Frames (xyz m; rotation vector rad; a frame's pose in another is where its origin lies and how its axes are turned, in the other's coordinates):
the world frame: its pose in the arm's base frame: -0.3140 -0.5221 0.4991 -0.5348 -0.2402 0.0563
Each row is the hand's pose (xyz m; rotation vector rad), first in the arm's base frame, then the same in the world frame.
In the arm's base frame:
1: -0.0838 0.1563 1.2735 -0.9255 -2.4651 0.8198
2: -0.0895 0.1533 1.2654 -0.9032 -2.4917 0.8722
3: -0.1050 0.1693 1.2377 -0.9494 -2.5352 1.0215
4: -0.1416 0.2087 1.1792 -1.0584 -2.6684 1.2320
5: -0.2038 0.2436 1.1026 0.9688 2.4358 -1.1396
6: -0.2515 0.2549 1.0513 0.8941 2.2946 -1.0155
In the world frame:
1: 0.4659 0.1895 0.9273 -0.6502 -2.2582 0.2085
2: 0.4583 0.1911 0.9205 -0.6353 -2.2978 0.2462
3: 0.4392 0.2188 0.9091 -0.6887 -2.3709 0.3717
4: 0.3958 0.2822 0.8888 -0.8311 -2.5329 0.5343
5: 0.3233 0.3508 0.8574 -1.0114 -2.7740 0.6008
6: 0.2674 0.3863 0.8318 1.0900 2.8266 -0.5516

